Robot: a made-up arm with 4 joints.
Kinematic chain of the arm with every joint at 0, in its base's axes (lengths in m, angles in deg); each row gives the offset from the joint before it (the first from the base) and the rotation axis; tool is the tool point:
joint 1: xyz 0 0 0.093 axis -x
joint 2: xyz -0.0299 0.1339 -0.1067 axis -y
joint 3: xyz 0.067 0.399 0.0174 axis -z
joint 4: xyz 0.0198 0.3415 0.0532 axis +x
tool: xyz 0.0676 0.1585 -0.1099
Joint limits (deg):
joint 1: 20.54..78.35
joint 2: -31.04..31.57
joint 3: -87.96..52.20
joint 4: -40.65..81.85
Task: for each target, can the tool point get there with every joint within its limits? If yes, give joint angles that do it. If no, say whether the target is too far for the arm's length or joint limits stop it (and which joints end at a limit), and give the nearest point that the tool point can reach.
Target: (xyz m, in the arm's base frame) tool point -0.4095 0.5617 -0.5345
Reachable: yes | joints 40.73 5.47 -65.18 23.77
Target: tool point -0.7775 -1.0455 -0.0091
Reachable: no: too far | nearest point -0.3898 -0.2217 -0.6045 | short by 1.088 m
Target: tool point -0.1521 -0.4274 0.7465
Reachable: no: joint limits stop it (at a limit: joint 1, joint 2, joint 3, joint 4) | nearest point -0.2654 0.6956 0.1339 | short by 1.284 m
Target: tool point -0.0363 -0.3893 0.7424
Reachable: no: joint limits stop it (at a limit: joint 1, joint 2, joint 3, joint 4) | nearest point -0.2654 0.6956 0.1339 | short by 1.265 m
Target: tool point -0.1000 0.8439 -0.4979
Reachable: yes | joints 25.86 11.76 -26.86 -0.78
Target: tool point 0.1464 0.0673 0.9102
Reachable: no: joint limits stop it (at a limit: joint 1, joint 2, joint 3, joint 4) | nearest point -0.2654 0.6956 0.1339 | short by 1.080 m
